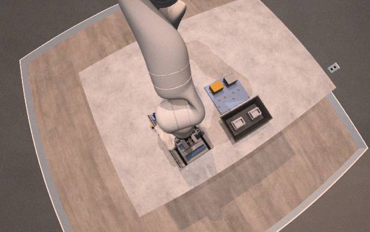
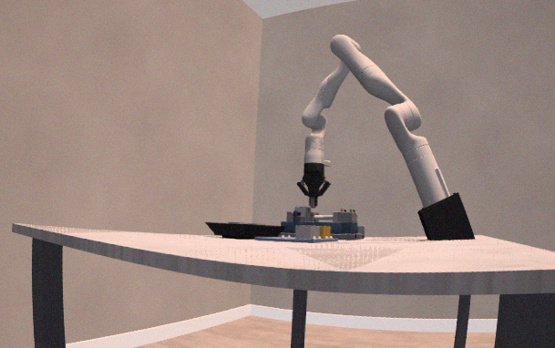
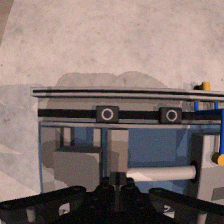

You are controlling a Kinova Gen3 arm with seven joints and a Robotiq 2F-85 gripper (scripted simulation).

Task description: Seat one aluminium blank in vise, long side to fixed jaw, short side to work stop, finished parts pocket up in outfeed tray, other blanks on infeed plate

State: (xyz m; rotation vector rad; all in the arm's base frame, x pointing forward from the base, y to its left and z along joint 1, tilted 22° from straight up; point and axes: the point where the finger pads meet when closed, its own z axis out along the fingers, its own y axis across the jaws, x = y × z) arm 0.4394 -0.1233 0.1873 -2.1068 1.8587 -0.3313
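My hand is 4 cm short of the aluminium blank, 3 cm above it and 1 cm to the right of it. Round my hand: blue vise base 9 cm below, 3 cm behind; then brass blank 26 cm to the left, 16 cm behind, 11 cm below.
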